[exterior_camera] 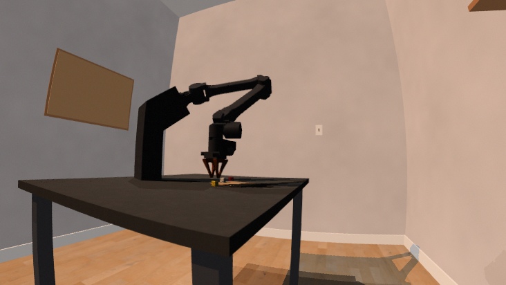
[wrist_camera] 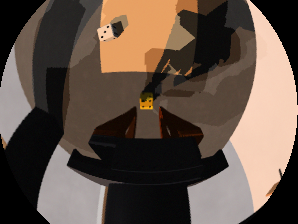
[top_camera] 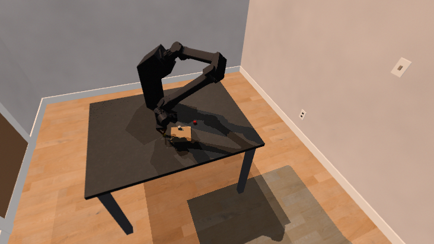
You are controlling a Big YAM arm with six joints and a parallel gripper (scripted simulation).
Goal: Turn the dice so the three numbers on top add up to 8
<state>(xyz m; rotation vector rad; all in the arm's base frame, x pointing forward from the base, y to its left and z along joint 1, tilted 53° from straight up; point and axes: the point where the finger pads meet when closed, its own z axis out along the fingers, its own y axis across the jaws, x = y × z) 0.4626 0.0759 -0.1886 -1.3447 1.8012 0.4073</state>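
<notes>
My hand is 3 cm above the yellow die. From my hand the other things lie so: tan mat: 12 cm to the left, 4 cm below, 1 cm ahead; red die: 23 cm to the left, 8 cm behind, 3 cm below; white die: 11 cm to the left, 4 cm behind, 3 cm below.
</notes>
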